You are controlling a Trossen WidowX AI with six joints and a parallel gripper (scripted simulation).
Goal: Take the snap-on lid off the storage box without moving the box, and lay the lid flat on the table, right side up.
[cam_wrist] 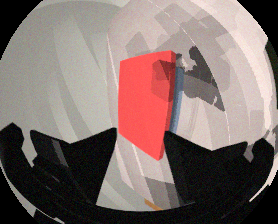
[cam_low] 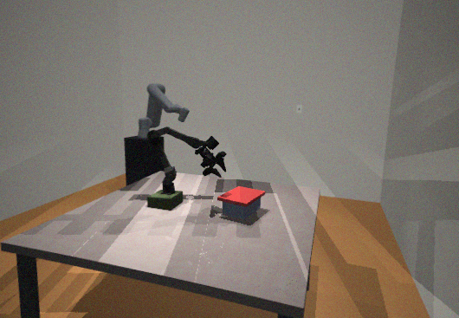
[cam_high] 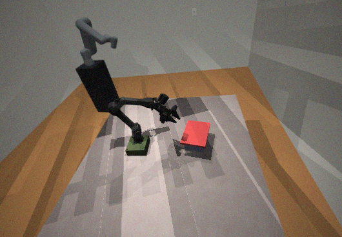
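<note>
The lid is 130 mm ahead of my gripper tip, 10 mm to the right of it and 100 mm below it. From my gripper tip the other things lie so: storage box (130 mm ahead, 10 mm to the right, 150 mm below).
</note>
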